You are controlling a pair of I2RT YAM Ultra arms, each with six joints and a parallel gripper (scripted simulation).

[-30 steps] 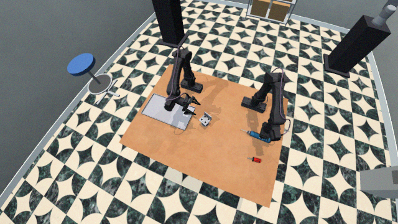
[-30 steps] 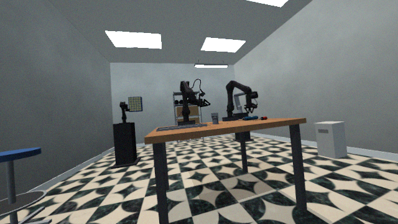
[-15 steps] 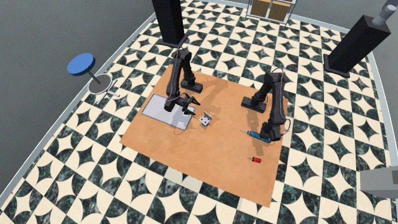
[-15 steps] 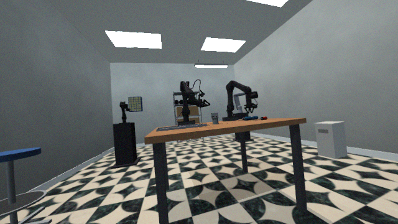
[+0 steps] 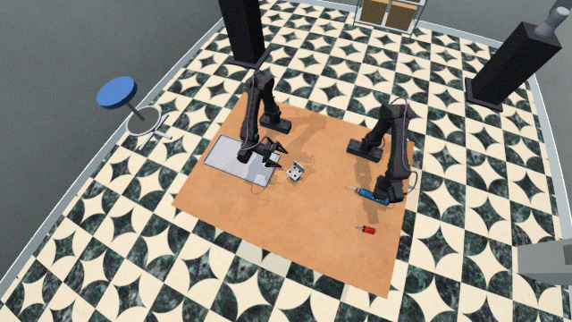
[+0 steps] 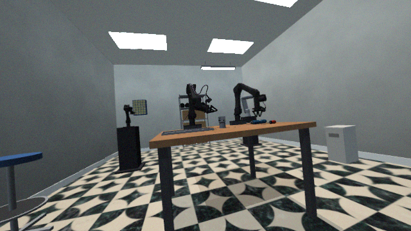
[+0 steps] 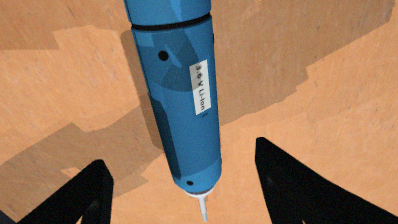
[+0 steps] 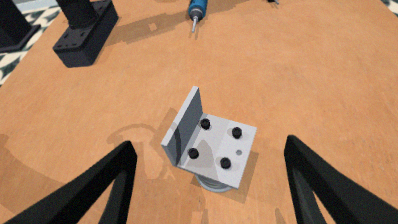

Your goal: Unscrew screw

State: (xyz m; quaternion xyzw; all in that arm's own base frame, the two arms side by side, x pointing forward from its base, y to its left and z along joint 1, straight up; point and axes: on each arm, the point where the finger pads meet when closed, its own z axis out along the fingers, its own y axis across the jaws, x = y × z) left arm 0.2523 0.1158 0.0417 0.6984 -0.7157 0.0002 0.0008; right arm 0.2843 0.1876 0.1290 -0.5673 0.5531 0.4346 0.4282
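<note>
The screw lies 10 mm ahead of my right hand, 40 mm to the left of it and 100 mm below it. From my right hand the other things lie so: round joint module (60 mm to the left, 140 mm below); grey mat (10 mm ahead, 270 mm to the right, 160 mm below); grey bracket (60 mm to the left, 100 mm below).
</note>
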